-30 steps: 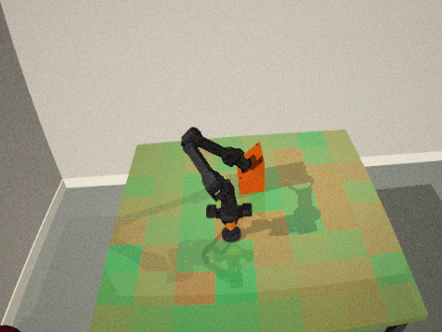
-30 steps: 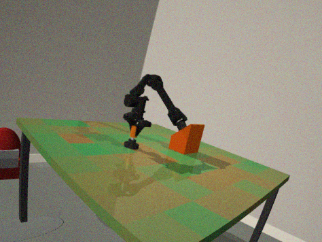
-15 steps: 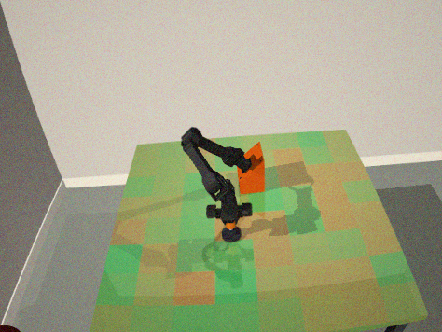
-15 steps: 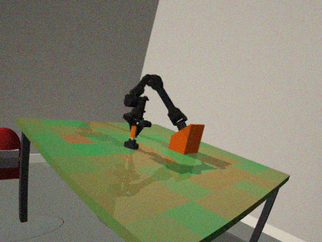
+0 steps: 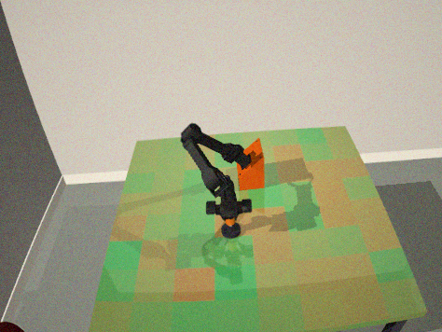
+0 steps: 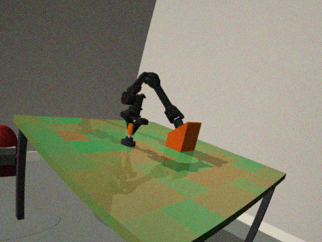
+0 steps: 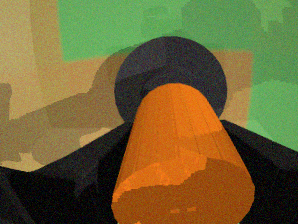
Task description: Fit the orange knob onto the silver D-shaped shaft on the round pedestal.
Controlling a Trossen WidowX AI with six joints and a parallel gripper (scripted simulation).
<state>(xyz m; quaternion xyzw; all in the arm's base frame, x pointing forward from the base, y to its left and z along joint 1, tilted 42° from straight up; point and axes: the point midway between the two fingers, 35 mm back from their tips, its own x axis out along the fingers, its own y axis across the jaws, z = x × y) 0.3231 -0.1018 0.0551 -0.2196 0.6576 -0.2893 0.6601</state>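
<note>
Right now the orange knob is 30 mm above my gripper tip. From my gripper tip the other things lie so: round pedestal 40 mm below.
</note>
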